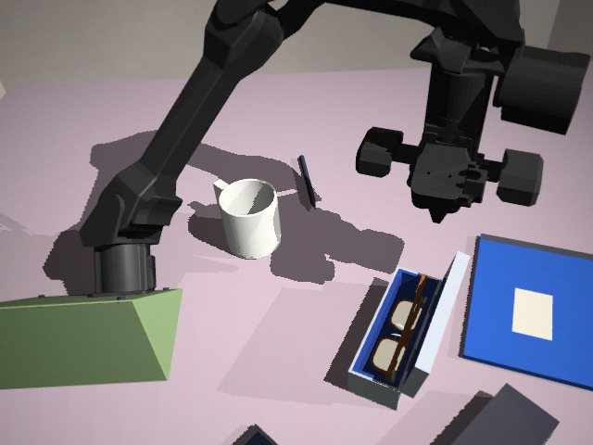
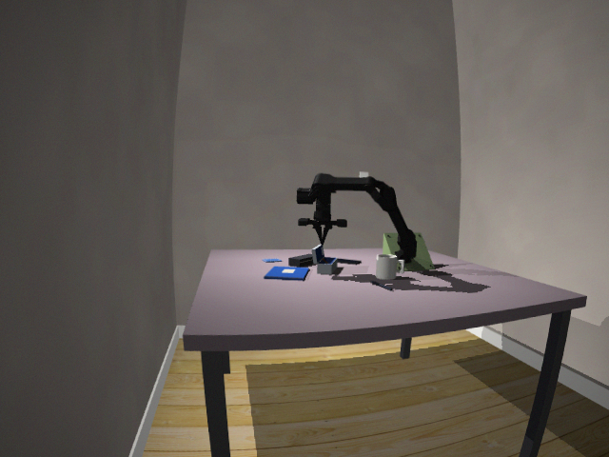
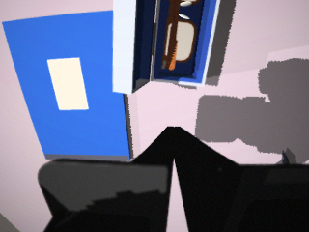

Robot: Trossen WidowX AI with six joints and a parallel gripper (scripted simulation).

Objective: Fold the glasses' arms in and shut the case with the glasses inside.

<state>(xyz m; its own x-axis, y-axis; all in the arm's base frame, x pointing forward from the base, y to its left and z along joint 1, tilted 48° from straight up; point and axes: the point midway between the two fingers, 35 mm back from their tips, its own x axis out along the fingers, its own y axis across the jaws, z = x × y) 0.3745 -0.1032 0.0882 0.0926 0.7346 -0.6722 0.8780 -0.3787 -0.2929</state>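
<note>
Right now the glasses case lid is 2 cm behind my hand, 10 cm to the right of it and 9 cm below it. From my hand the other things lie so: dark grey box: 1 cm behind, 24 cm to the right, 14 cm below; then white mug: 22 cm behind, 13 cm to the left, 12 cm below; then glasses case: 4 cm behind, 9 cm to the right, 11 cm below.
</note>
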